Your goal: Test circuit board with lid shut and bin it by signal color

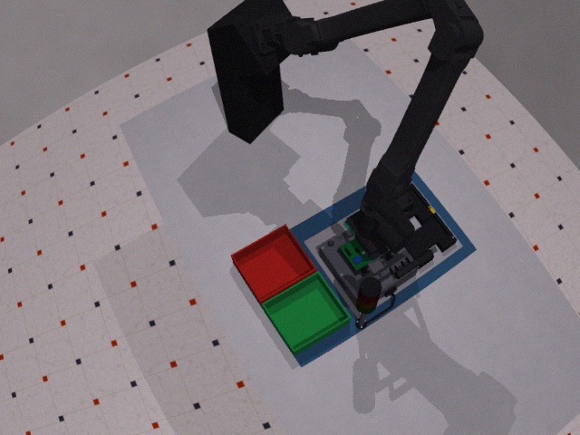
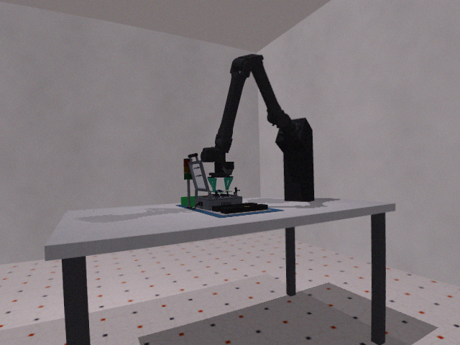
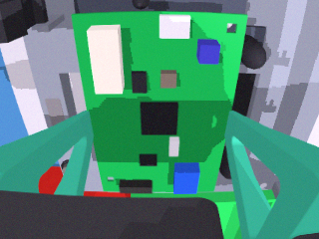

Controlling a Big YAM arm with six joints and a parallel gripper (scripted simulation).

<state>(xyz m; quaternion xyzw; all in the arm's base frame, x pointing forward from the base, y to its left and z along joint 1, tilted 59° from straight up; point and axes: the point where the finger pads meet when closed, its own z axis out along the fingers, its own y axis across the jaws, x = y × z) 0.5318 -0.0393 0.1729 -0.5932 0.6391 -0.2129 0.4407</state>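
My gripper is now right at the green circuit board. The rest, counted from my hand: latch hook: 70 mm behind, 50 mm to the left; then tester lid: 120 mm ahead, 90 mm above, 20 mm to the left; then tester plate: 20 mm below, 10 mm to the left.
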